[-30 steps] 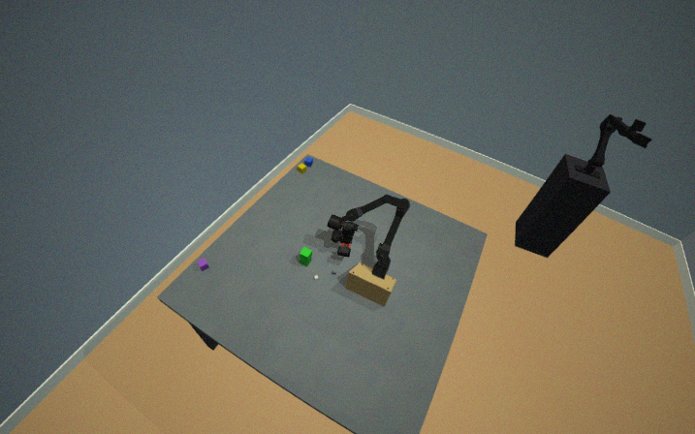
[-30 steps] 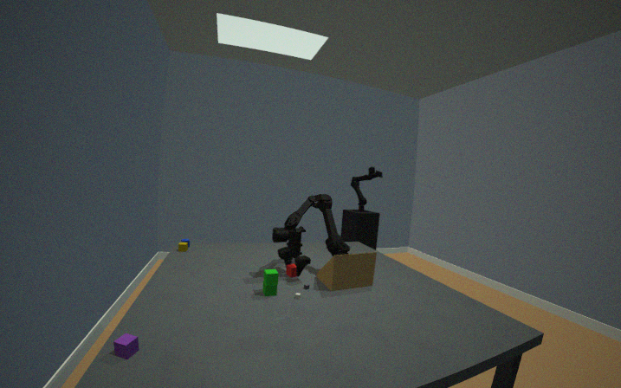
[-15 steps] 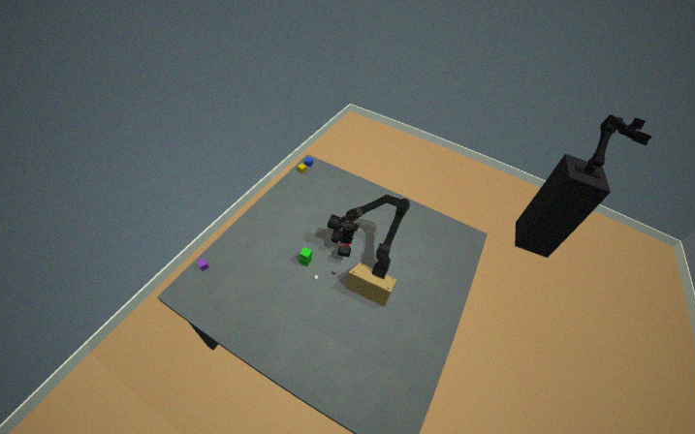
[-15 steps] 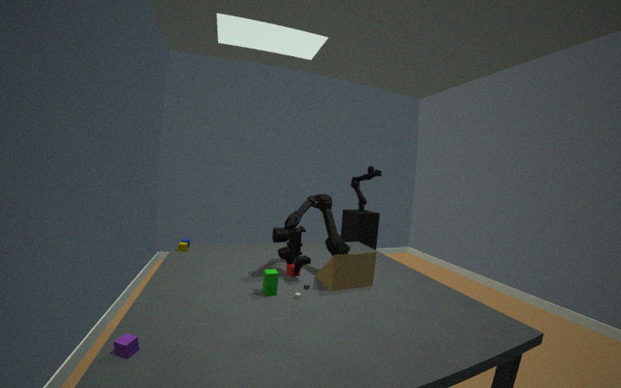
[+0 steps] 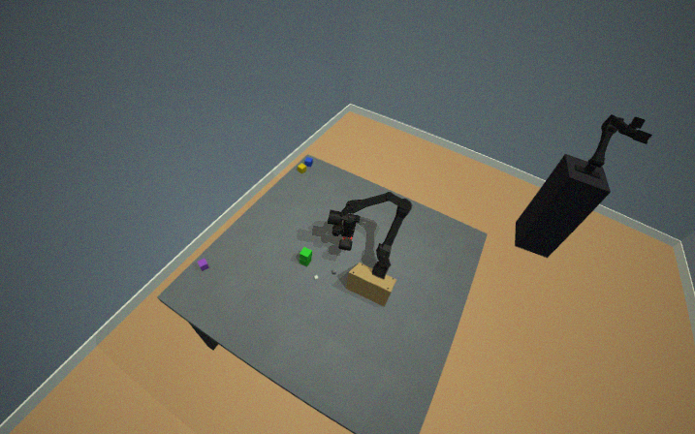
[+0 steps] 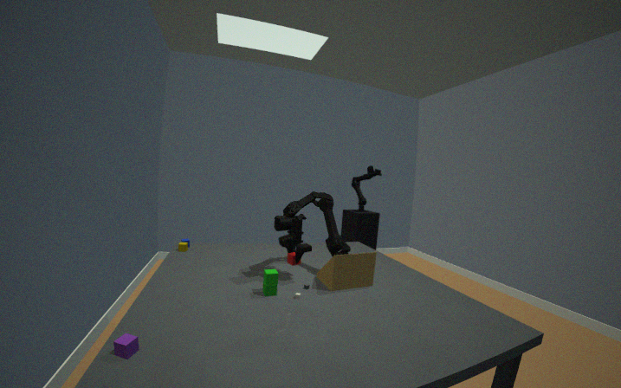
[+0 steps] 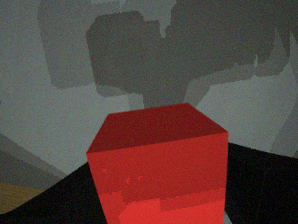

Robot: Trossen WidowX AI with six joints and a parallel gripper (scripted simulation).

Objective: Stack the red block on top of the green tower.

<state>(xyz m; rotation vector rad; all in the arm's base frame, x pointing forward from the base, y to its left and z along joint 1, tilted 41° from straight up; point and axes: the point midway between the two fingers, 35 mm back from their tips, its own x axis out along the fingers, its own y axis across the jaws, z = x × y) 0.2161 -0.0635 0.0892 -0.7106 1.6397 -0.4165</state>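
Right now the white cube is 70 mm ahead of my gripper tip, 220 mm to the left of it and 60 mm below it. The rest, counted from my gripper tip: red block (10 mm above); then dark cube (150 mm to the left, 60 mm below); then yellow cube (500 mm ahead, 470 mm to the right, 50 mm below).
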